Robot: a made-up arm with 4 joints. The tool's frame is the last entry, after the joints. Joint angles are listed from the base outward. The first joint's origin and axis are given. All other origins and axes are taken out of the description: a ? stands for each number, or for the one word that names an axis. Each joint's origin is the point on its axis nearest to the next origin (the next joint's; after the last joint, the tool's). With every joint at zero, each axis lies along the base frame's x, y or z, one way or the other. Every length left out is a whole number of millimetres.
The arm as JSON. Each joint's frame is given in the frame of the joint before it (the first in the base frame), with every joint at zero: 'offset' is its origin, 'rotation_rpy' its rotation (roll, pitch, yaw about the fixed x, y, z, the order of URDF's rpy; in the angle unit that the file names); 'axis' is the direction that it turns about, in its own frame. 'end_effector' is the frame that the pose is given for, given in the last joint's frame.
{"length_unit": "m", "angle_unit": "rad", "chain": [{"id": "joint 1", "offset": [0.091, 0.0, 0.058], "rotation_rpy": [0.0, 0.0, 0.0], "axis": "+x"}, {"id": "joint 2", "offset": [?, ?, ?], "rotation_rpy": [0.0, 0.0, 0.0], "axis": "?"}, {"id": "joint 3", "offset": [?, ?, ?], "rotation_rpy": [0.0, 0.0, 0.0], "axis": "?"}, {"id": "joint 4", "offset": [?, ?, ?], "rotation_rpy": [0.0, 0.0, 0.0], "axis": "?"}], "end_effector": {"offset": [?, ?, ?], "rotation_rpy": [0.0, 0.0, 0.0]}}
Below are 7 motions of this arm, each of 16 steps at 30 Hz.
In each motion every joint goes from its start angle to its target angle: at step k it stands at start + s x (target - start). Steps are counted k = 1, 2, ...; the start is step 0. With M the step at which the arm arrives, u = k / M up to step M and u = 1 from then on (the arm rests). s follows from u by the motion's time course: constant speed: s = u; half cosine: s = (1 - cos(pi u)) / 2; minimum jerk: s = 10 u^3 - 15 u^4 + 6 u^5.
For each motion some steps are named. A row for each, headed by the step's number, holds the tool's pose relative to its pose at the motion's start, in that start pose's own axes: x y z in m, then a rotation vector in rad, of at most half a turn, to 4 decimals.
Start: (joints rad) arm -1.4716 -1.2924 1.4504 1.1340
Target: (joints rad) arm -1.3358 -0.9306 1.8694 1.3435
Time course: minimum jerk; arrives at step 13
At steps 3, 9, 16:
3: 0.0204 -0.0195 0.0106 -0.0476 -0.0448 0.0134
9: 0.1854 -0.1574 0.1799 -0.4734 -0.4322 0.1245
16: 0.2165 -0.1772 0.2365 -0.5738 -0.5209 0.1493

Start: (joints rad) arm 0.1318 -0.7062 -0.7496 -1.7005
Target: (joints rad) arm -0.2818 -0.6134 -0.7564 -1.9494
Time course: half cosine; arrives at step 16
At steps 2, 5, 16:
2: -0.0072 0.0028 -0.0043 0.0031 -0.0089 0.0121
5: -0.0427 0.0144 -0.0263 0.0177 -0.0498 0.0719
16: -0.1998 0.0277 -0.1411 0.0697 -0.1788 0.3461

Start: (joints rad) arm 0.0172 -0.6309 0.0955 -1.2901
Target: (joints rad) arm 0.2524 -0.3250 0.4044 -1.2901
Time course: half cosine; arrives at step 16
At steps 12, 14, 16:
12: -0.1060 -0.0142 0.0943 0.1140 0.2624 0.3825
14: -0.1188 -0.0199 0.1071 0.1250 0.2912 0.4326
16: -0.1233 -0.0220 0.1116 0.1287 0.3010 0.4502

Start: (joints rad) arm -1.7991 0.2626 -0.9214 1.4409
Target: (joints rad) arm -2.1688 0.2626 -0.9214 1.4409
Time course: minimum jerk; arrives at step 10
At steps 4, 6, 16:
4: -0.0302 -0.0344 0.0410 -0.0685 -0.0419 -0.0856
6: -0.0704 -0.0670 0.0892 -0.1474 -0.0901 -0.1840
16: -0.1096 -0.0888 0.1313 -0.2159 -0.1320 -0.2695

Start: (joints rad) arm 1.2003 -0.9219 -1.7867 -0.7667
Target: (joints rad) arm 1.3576 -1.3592 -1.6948 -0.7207
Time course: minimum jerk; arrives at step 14
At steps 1, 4, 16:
1: 0.0001 0.0001 -0.0003 -0.0016 0.0005 0.0005
4: 0.0045 0.0028 -0.0134 -0.0713 0.0218 0.0232
16: 0.0234 0.0028 -0.0912 -0.4877 0.1527 0.1788

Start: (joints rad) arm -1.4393 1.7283 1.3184 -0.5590
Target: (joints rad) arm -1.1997 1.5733 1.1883 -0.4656
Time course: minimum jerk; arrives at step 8
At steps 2, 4, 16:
2: -0.0095 -0.0080 -0.0002 0.0049 -0.0135 -0.0363
4: -0.0495 -0.0359 -0.0028 0.0238 -0.0635 -0.1763
16: -0.1065 -0.0642 -0.0107 0.0487 -0.1227 -0.3539

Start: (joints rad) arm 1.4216 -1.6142 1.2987 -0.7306
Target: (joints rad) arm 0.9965 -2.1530 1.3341 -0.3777
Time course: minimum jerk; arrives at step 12
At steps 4, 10, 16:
4: 0.0179 -0.0399 -0.0078 0.0373 -0.0356 -0.0762
10: 0.0506 -0.1735 -0.0729 0.1897 -0.1827 -0.3088
16: 0.0516 -0.1790 -0.0774 0.1974 -0.1906 -0.3181

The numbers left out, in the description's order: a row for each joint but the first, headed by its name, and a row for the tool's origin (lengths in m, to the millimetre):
joint 2: xyz 0.0 -0.008 0.284, axis -y
joint 3: xyz 0.084 0.0 0.313, axis +z
joint 4: xyz 0.031 -0.273 0.0, axis -x
tool: xyz 0.0 0.093 -0.3

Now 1 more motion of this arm.
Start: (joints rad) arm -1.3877 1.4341 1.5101 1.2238
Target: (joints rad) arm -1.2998 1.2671 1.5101 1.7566
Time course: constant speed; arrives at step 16
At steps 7, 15, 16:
7: -0.0360 -0.0313 -0.0418 -0.1598 0.0364 -0.0108
15: -0.0804 -0.0650 -0.0766 -0.3420 0.0797 -0.0159
16: -0.0862 -0.0689 -0.0799 -0.3647 0.0852 -0.0160

